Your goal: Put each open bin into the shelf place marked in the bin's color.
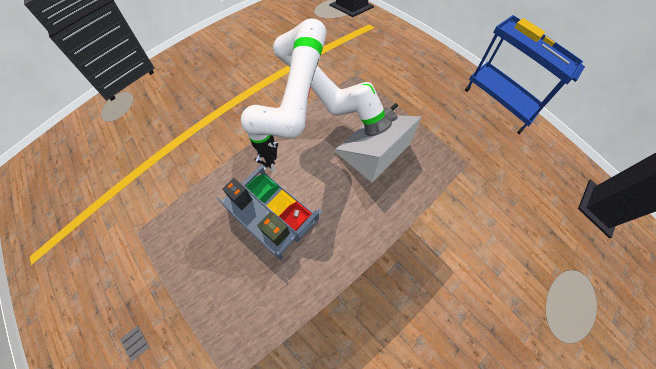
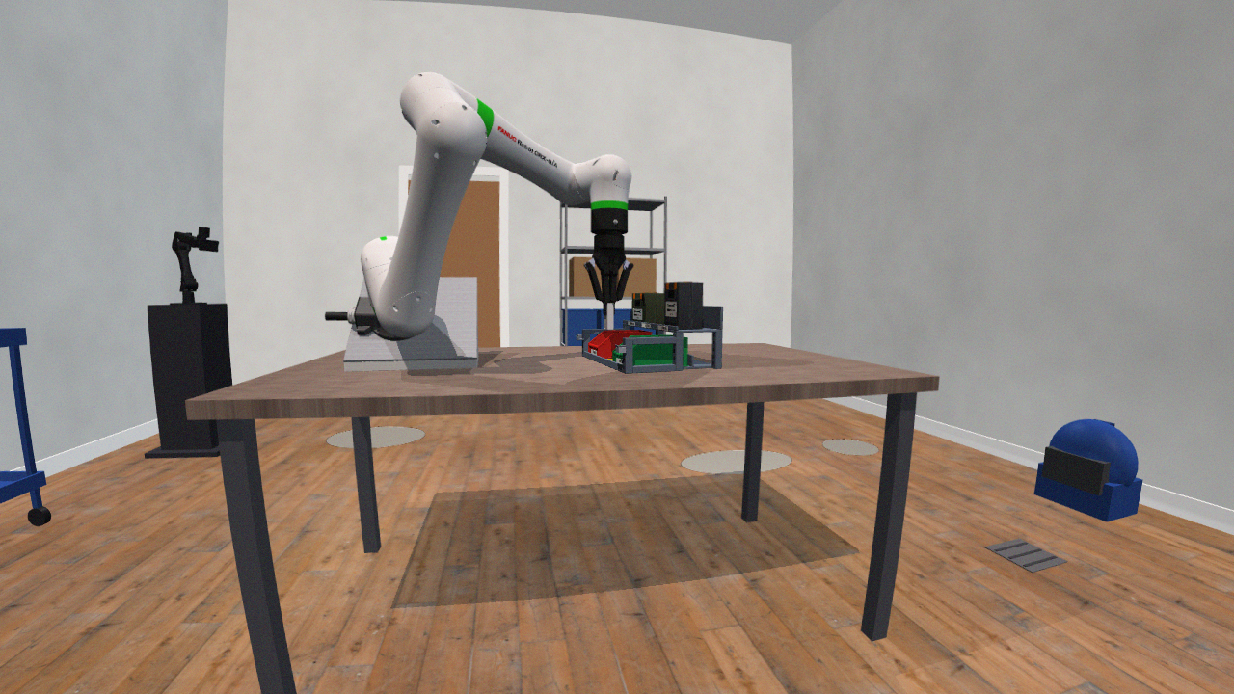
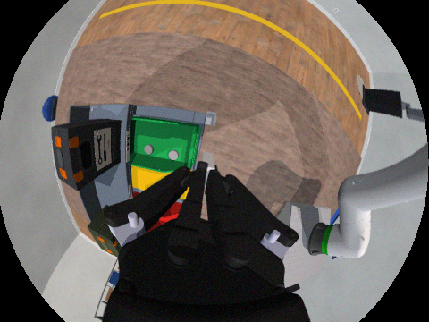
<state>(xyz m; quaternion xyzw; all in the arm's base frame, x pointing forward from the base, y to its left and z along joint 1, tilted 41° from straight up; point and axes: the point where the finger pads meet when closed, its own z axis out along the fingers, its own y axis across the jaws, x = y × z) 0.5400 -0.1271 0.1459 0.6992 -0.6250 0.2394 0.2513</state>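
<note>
The green bin lies 110 mm ahead of my hand, 10 mm to the left of it and 90 mm below it. Round my hand: red bin 90 mm ahead, 240 mm to the left, 90 mm below.
</note>
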